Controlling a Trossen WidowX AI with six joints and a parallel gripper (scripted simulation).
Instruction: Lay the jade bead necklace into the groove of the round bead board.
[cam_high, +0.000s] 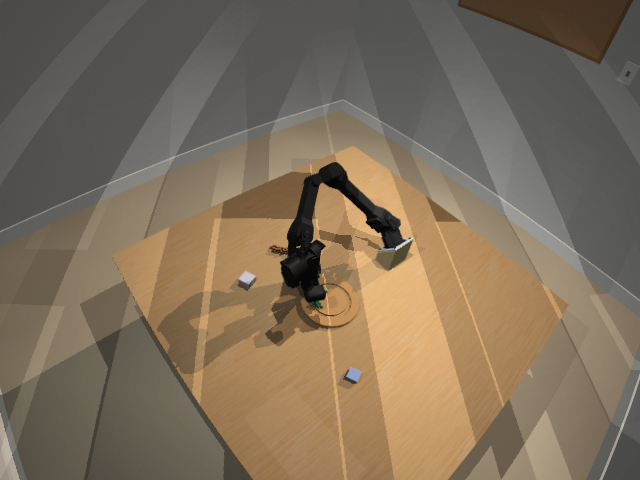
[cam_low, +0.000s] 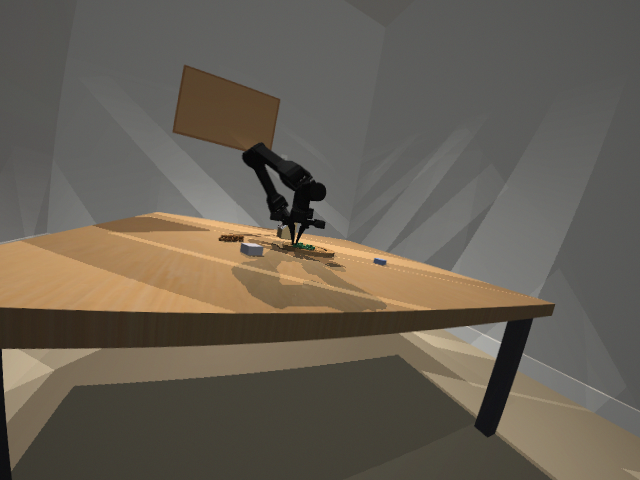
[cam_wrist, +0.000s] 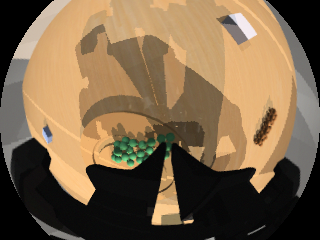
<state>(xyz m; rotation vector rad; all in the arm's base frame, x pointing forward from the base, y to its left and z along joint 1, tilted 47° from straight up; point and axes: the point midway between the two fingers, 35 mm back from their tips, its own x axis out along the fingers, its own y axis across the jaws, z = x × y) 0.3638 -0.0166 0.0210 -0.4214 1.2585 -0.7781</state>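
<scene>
The round wooden bead board is 50 mm behind my gripper tip, 70 mm to the left of it and 10 mm below it. The rest, counted from my gripper tip: blue block: 40 mm ahead, 330 mm to the left, 10 mm below; then pale grey block: 150 mm ahead, 150 mm to the right, 10 mm below.
</scene>
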